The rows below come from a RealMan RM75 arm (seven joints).
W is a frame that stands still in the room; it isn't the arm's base.
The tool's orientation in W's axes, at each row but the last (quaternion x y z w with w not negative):
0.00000 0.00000 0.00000 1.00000
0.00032 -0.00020 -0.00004 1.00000
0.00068 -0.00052 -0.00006 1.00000
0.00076 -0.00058 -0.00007 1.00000
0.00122 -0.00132 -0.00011 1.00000
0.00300 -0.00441 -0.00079 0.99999
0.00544 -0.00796 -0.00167 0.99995
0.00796 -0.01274 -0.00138 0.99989
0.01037 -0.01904 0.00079 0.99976
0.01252 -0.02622 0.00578 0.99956
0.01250 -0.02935 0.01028 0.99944
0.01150 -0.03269 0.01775 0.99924
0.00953 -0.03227 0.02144 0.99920
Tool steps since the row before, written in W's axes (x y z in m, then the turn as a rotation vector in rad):
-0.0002 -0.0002 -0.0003 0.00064 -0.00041 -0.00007
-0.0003 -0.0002 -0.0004 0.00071 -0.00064 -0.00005
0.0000 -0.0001 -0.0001 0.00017 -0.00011 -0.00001
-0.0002 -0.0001 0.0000 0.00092 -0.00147 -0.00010
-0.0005 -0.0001 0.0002 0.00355 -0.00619 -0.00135
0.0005 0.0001 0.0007 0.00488 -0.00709 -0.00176
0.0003 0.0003 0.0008 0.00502 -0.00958 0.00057
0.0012 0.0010 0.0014 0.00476 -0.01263 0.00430
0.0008 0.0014 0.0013 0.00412 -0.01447 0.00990
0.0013 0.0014 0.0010 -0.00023 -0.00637 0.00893
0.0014 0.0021 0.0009 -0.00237 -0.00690 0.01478
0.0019 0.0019 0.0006 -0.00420 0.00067 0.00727
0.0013 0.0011 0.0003 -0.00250 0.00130 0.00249
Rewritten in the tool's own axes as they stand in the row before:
-0.0002 -0.0002 -0.0003 0.00064 -0.00041 -0.00007
-0.0003 -0.0002 -0.0004 0.00071 -0.00064 -0.00005
0.0000 -0.0001 -0.0001 0.00017 -0.00011 -0.00001
-0.0002 -0.0001 0.0000 0.00092 -0.00147 -0.00010
-0.0005 -0.0001 0.0002 0.00355 -0.00619 -0.00134
0.0005 0.0001 0.0007 0.00488 -0.00709 -0.00176
0.0003 0.0003 0.0008 0.00506 -0.00956 0.00059
0.0012 0.0010 0.0014 0.00491 -0.01255 0.00438
0.0009 0.0014 0.0012 0.00448 -0.01427 0.01003
0.0014 0.0014 0.0009 0.00017 -0.00614 0.00909
0.0015 0.0021 0.0008 -0.00163 -0.00649 0.01506
0.0020 0.0018 0.0004 -0.00369 0.00098 0.00751
0.0014 0.0010 0.0002 -0.00228 0.00145 0.00262

